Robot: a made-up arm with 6 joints.
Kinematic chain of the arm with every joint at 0, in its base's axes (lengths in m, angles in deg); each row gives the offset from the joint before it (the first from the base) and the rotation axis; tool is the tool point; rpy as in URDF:
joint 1: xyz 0 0 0.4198 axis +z
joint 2: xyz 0 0 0 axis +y
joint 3: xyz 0.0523 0 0.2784 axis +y
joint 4: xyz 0.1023 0 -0.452 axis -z
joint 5: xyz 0 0 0 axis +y
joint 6: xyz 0.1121 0 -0.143 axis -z
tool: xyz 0 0 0 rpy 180 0 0
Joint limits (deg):
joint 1: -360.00..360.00
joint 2: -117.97..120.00
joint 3: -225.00..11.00
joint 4: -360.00..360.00
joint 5: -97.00..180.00
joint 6: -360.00..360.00
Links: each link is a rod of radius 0.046 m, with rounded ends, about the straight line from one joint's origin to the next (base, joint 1, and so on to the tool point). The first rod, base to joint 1, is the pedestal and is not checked.
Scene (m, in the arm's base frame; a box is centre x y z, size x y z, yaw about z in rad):
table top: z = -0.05
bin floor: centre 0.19 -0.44 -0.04 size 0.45 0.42 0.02 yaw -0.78
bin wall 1: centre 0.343 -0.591 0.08 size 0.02 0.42 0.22 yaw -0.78
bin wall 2: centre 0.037 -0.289 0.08 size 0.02 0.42 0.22 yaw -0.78
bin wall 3: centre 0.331 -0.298 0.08 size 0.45 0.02 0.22 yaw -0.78
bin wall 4: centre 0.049 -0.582 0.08 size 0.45 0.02 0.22 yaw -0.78
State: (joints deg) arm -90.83 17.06 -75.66 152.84 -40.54 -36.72
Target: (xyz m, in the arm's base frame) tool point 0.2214 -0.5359 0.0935
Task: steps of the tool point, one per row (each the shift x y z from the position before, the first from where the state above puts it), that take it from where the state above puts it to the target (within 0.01 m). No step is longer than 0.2 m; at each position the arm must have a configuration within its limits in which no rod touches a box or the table.
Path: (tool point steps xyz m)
1: 0.1504 -0.0314 -0.0146
2: 0.1598 0.0130 -0.0140
3: 0.0052 -0.0116 -0.1217
4: -0.0052 0.0116 -0.1247

